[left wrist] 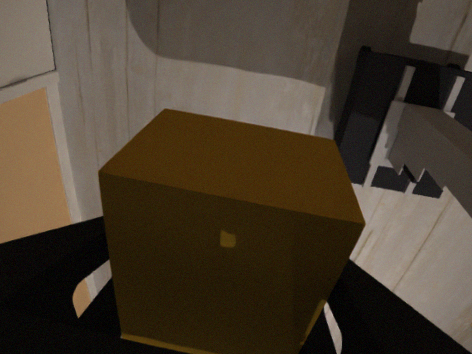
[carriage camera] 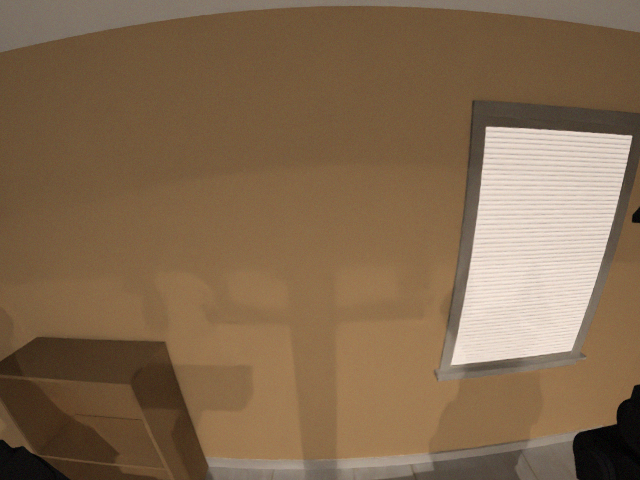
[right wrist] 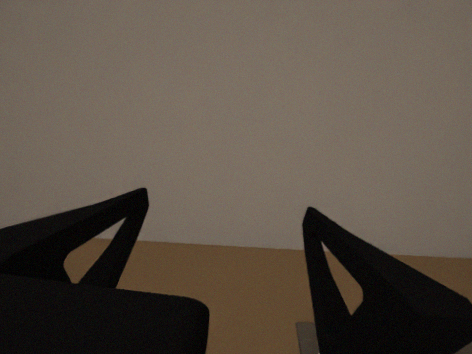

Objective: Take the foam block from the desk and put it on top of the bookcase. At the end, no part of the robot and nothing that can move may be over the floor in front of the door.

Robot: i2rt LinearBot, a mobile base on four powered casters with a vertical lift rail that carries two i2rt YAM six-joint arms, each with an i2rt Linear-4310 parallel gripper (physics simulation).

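Frame: origin at the left arm's base, x left, y back, z up, level; millimetres.
Seen in the pictures: left gripper, fingertip midpoint: point(left wrist: 232, 220); right gripper, fingertip midpoint: point(right wrist: 226, 205).
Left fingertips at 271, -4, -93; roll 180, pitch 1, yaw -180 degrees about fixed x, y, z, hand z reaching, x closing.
Note:
Offsets run from my left fingertips to a thing's top centre, as dx, dy, dz. "spot": to the spot under its first point. Level surfaces: height alone.
The brown-yellow foam block @(+0, +2, +45) point(left wrist: 230, 190) fills the middle of the left wrist view. My left gripper point(left wrist: 232, 220) is shut on it; the block hides its fingertips. The floor shows beyond the block. The brown bookcase point(carriage camera: 98, 360) stands against the wall at the lower left of the carriage view; the visible part of its top board bears no object. The gap between the left gripper and the bookcase cannot be judged. My right gripper point(right wrist: 226, 205) is open and empty, with wall and ceiling beyond it. The desk cannot be made out.
A window @(spot: -1617, -882, +129) point(carriage camera: 540, 248) with a grey frame is at the right of the carriage view. My dark wheeled base point(left wrist: 357, 130) stands on the pale floor @(dz -1364) point(left wrist: 240, 95) in the left wrist view. A pale panel point(left wrist: 22, 37), possibly the door, shows at that view's upper left.

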